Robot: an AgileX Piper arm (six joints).
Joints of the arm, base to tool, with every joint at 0 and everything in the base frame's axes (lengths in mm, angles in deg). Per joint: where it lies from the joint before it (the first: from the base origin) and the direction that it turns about. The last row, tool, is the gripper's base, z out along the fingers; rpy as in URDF.
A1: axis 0 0 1 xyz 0 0 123
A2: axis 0 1 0 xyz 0 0 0
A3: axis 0 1 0 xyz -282.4 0 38.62
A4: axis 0.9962 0 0.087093 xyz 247.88 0 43.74
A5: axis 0 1 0 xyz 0 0 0
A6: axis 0.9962 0 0.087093 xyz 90.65 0 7.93
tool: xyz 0 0 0 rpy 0 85.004 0
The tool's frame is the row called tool.
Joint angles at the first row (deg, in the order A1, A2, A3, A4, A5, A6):
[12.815, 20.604, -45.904, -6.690, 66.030, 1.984]
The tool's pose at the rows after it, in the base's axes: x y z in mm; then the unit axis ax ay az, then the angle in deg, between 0 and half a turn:
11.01, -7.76, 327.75, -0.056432, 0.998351, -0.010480, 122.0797
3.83, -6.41, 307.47, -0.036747, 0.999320, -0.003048, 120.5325
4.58, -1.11, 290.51, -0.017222, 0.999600, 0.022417, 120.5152
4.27, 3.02, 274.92, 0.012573, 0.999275, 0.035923, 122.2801
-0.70, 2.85, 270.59, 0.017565, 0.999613, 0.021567, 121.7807
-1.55, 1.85, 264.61, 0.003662, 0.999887, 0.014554, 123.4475
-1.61, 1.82, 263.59, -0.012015, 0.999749, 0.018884, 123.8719
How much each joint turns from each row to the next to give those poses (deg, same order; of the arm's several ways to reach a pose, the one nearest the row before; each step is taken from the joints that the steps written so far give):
[-3.652, -7.819, 5.721, 0.124, -1.228, 0.238]
[-2.372, -4.889, 4.676, 1.756, -1.487, 0.071]
[-2.498, -2.406, 3.960, 3.771, -1.789, -0.001]
[-3.486, -1.815, 3.069, 3.150, 0.455, -0.006]
[-1.698, -2.025, 0.621, -0.104, 0.986, -1.080]
[0.836, -0.479, 0.863, -0.715, 1.291, -0.776]
[1.365, -0.001, 0.134, 0.003, 0.275, -0.430]

